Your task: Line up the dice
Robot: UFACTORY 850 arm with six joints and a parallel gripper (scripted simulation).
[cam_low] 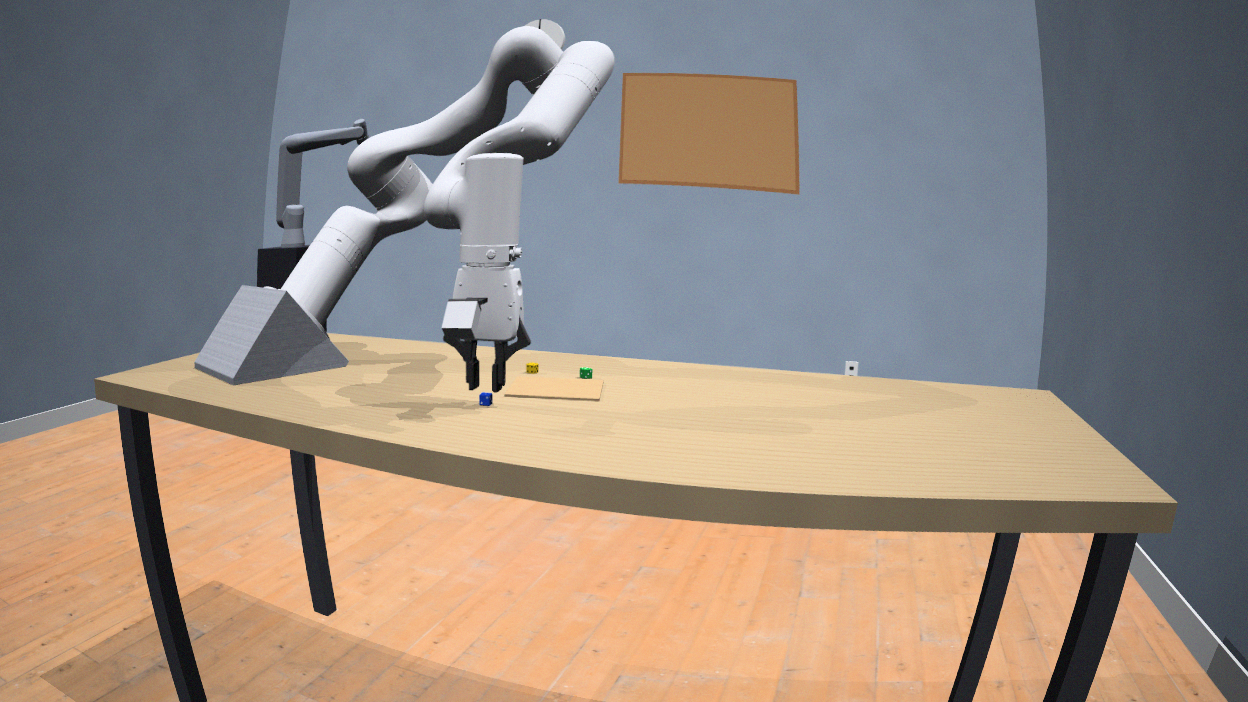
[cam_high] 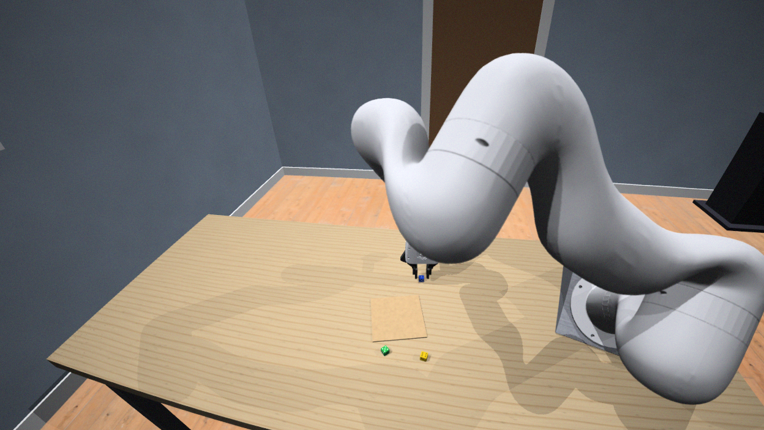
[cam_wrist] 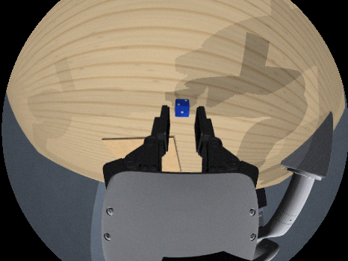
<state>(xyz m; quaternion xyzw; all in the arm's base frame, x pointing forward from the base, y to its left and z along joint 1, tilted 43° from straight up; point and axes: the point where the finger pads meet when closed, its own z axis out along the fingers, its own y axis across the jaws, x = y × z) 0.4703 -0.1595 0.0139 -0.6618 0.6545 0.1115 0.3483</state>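
Right now my hand is 30 mm above the blue die. The rest, counted from my hand: yellow die 30 mm behind, 260 mm to the left, 30 mm below; then tan mat 60 mm ahead, 150 mm to the left, 40 mm below; then green die 70 mm ahead, 250 mm to the left, 30 mm below.
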